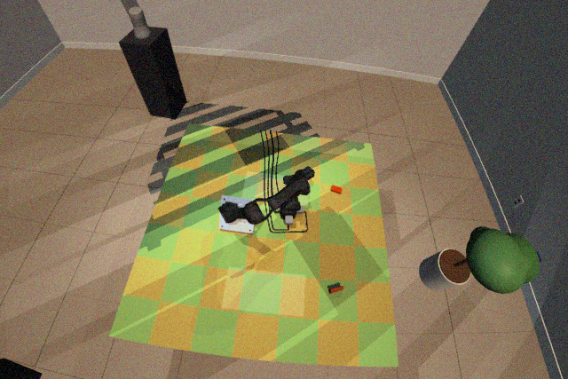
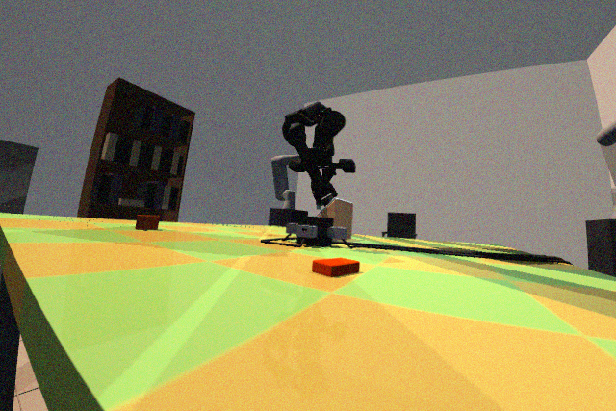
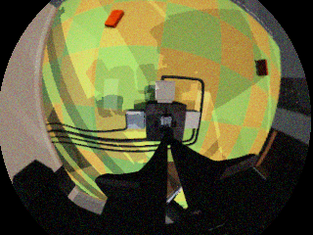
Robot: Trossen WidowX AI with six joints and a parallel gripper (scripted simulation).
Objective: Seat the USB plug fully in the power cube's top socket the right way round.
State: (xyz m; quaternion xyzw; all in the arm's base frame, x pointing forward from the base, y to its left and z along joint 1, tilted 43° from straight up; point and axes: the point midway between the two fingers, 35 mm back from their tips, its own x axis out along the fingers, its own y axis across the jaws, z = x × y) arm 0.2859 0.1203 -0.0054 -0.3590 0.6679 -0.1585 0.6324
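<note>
Now: gripper tip 2 cm above the USB plug.
</note>
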